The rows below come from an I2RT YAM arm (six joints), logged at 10 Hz.
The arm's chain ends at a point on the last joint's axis. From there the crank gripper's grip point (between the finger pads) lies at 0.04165 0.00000 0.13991 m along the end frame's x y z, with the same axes.
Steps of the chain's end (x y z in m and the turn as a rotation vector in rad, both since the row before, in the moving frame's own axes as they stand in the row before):
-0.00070 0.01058 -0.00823 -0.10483 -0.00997 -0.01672
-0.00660 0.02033 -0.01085 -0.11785 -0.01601 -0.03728
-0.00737 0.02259 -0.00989 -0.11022 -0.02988 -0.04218
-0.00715 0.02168 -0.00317 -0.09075 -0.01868 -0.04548
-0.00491 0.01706 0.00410 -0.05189 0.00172 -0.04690
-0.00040 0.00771 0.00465 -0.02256 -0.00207 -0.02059
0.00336 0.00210 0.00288 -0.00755 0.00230 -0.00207
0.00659 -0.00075 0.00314 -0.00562 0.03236 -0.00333
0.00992 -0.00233 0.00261 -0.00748 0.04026 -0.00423
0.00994 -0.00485 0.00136 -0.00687 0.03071 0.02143
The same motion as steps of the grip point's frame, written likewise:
-0.00198 0.02456 -0.00855 -0.10483 -0.00997 -0.01672
-0.00856 0.03531 -0.01108 -0.11785 -0.01601 -0.03728
-0.01127 0.03638 -0.00946 -0.11022 -0.02988 -0.04218
-0.00952 0.03256 -0.00291 -0.09075 -0.01868 -0.04548
-0.00455 0.02235 0.00389 -0.05189 0.00172 -0.04690
-0.00067 0.01001 0.00471 -0.02256 -0.00207 -0.02059
0.00368 0.00307 0.00278 -0.00755 0.00230 -0.00207
0.01110 -0.00011 0.00172 -0.00562 0.03236 -0.00333
0.01552 -0.00148 0.00082 -0.00748 0.04026 -0.00423
0.01420 -0.00296 0.00001 -0.00687 0.03071 0.02143

